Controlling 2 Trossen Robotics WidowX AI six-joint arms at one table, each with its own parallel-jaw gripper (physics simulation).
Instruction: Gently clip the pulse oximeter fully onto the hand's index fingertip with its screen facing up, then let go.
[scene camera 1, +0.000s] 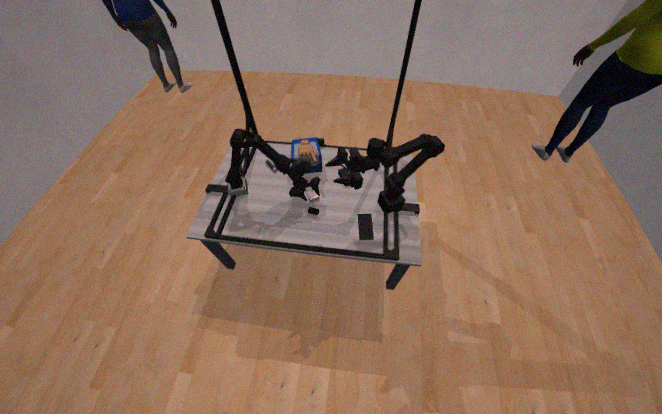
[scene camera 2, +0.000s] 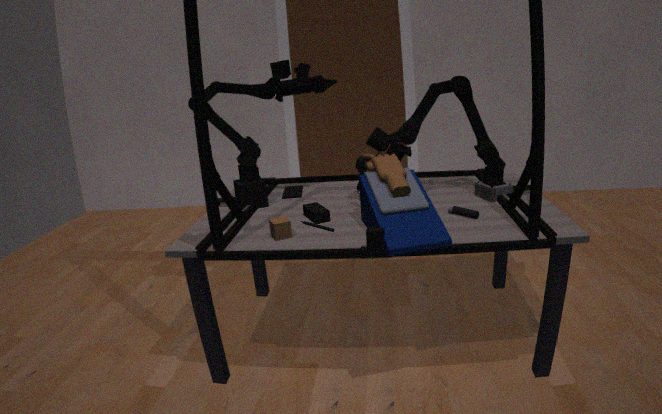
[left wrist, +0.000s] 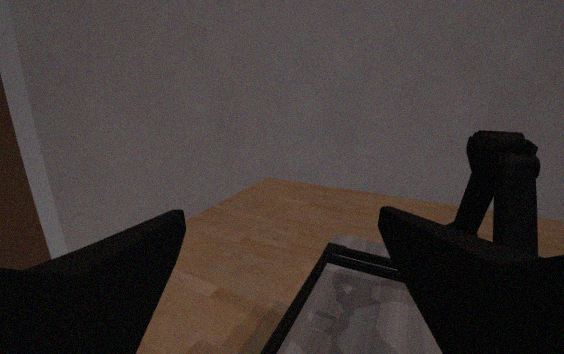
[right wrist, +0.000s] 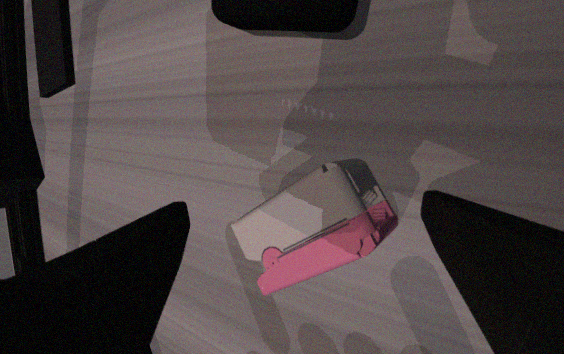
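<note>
Left gripper open, holding nothing, visible in scene camera 2 and the left wrist view too. Right gripper in sight. Pulse oximeter also in sight.
</note>
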